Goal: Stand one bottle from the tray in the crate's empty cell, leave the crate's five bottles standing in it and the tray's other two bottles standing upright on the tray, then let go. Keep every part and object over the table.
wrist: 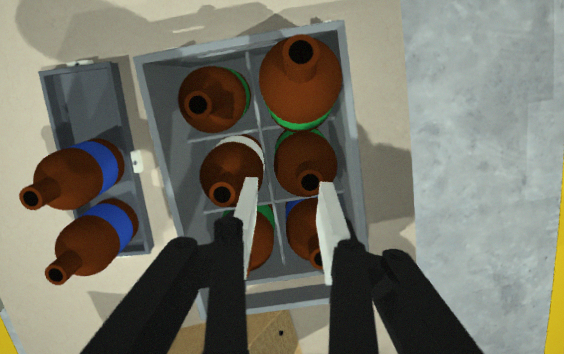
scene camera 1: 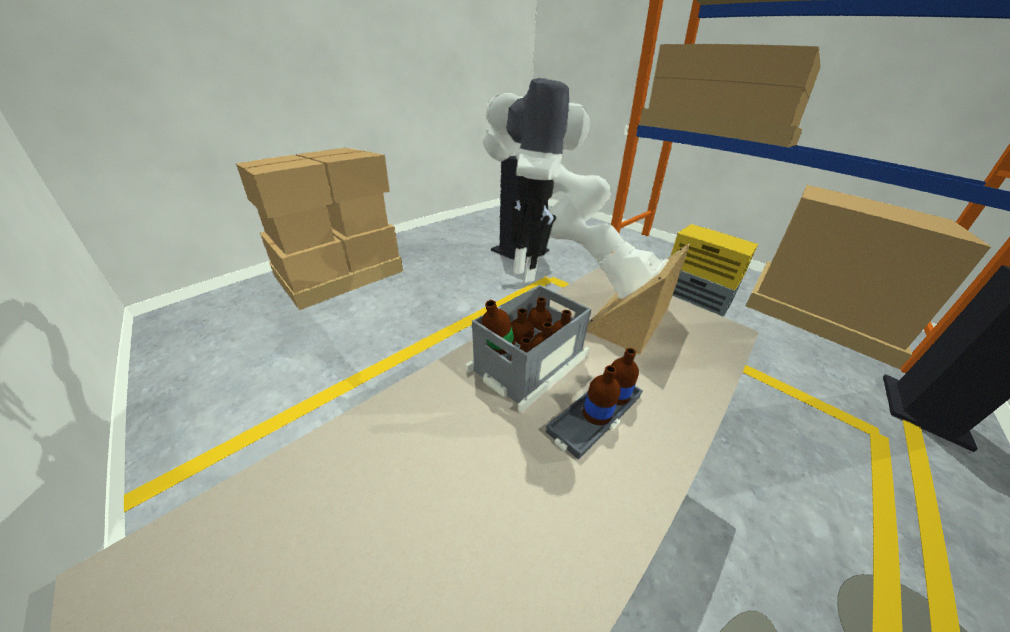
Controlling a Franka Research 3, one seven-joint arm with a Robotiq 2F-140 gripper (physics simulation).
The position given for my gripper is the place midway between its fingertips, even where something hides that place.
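Note:
My gripper [scene camera 1: 523, 276], also in the wrist view [wrist: 287, 199]. Green-banded bottle [scene camera 1: 496, 320]. Blue-banded bottle [wrist: 301, 231].

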